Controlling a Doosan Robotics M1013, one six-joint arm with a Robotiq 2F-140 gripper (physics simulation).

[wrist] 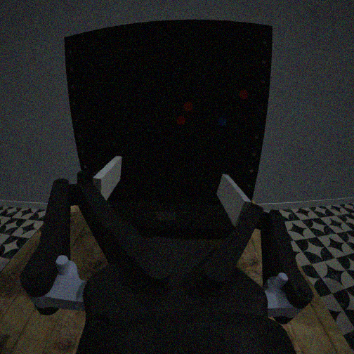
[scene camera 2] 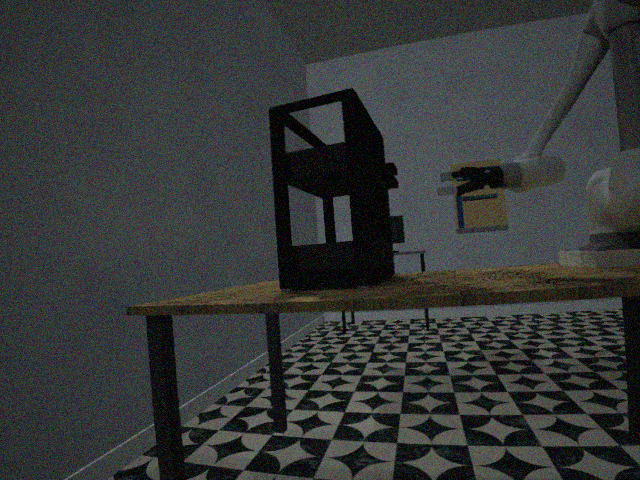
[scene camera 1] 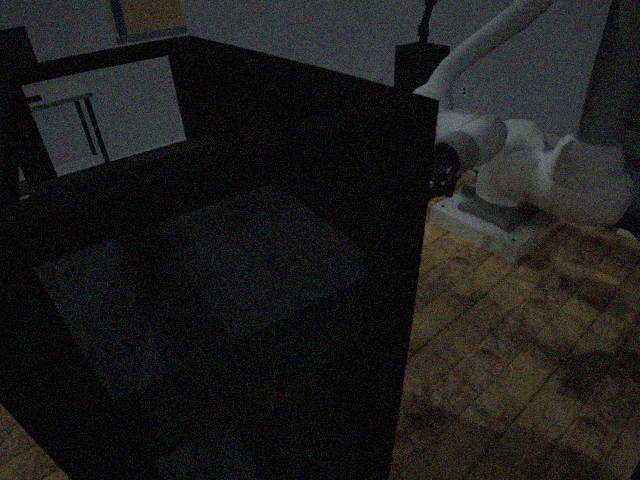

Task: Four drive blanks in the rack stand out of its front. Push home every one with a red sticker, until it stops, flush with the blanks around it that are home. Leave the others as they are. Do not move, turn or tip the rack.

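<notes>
The black rack [scene camera 1: 398,217] [scene camera 2: 369,217] [wrist: 125,75] stands upright on the table. In the wrist view its front is almost black, and the blanks' outlines are lost. A red sticker [wrist: 188,106], a second red sticker [wrist: 181,120] close below it, a third red sticker [wrist: 243,94] farther right and a blue sticker [wrist: 222,121] show there. Dark blanks [scene camera 2: 391,175] stand out of the front in scene camera 2. My gripper [scene camera 2: 444,183] [wrist: 171,176] is open and empty, apart from the rack, facing its front at about those blanks' height. In scene camera 1 the rack hides its fingertips.
The wooden table [scene camera 1: 480,330] [scene camera 2: 465,289] [wrist: 30,305] carries the rack and the arm's base [scene camera 1: 473,227]. A dark box [scene camera 2: 397,228] shows beside the rack's front; its depth is unclear. A yellow and blue wall panel [scene camera 2: 483,214] hangs behind the gripper. The floor is patterned black and white.
</notes>
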